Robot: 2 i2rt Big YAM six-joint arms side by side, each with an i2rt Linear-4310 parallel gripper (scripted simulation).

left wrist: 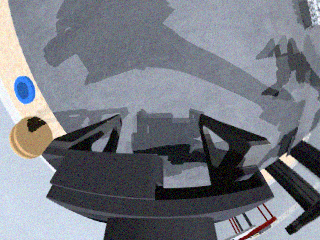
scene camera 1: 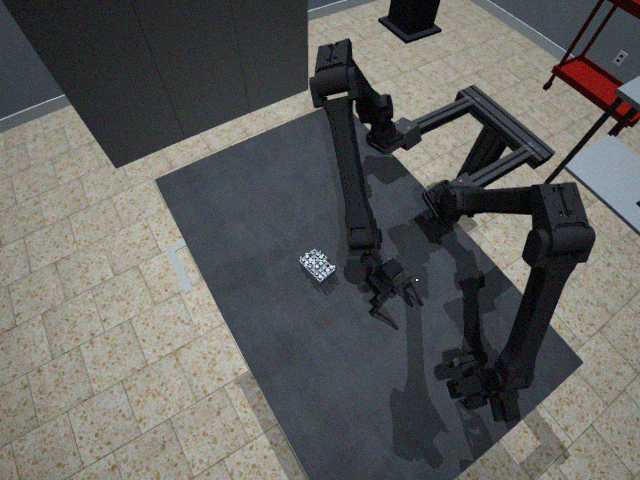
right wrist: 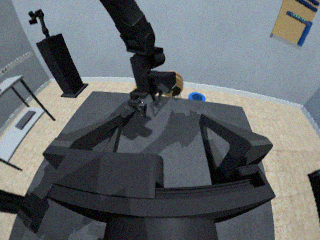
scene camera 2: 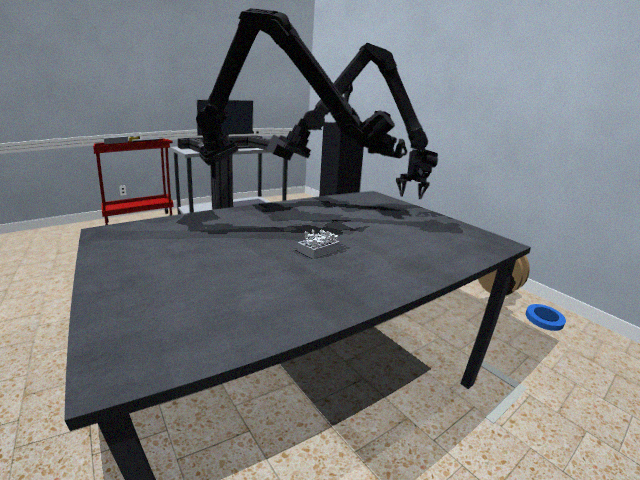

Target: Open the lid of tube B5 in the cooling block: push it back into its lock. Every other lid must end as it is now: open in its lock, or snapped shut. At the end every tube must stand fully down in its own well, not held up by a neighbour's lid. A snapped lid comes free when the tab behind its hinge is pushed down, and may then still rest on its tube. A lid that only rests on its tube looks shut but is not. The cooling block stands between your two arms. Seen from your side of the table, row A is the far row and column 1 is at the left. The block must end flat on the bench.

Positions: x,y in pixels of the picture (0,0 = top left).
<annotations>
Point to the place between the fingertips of the right gripper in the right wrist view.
160,118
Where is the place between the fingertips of the left gripper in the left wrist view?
160,118
</annotations>
